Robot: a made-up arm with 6 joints.
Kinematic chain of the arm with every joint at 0, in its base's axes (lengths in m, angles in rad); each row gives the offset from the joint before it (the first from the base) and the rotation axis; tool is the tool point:
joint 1: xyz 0 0 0.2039 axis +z
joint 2: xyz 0 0.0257 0 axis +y
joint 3: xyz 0 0 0.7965 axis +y
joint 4: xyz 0 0 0.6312 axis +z
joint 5: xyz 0 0 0 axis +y
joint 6: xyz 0 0 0.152 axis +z
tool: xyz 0 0 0
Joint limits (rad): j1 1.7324..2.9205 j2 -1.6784..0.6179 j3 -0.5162..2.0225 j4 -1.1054..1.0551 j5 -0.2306..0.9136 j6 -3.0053..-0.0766
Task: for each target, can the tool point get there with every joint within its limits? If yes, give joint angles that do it. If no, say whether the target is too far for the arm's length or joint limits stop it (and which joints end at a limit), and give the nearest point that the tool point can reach.
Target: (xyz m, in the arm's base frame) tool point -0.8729 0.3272 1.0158
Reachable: yes | joints 2.7734 0.2027 1.2503 -0.2761 0.4166 -1.9596
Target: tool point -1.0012 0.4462 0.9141
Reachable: yes | joints 2.6837 0.4078 1.1504 0.4954 0.2325 -1.2305
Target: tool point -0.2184 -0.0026 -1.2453
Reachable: no: joint limits stop it (at a limit: joint 1, joint 2, joint 3) | nearest point -0.7023 0.1292 0.1564 | short by 1.489 m
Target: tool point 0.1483 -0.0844 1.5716
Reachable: yes | joints 2.7406 -0.6289 1.0311 0.6289 -0.0658 -2.3176
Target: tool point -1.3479 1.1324 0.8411
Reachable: no: too far | nearest point -0.9532 0.8008 0.8459 | short by 0.516 m
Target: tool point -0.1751 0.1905 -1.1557
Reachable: no: joint limits stop it (at a limit: joint 2, joint 3) | nearest point -0.4840 0.5265 0.1560 | short by 1.389 m
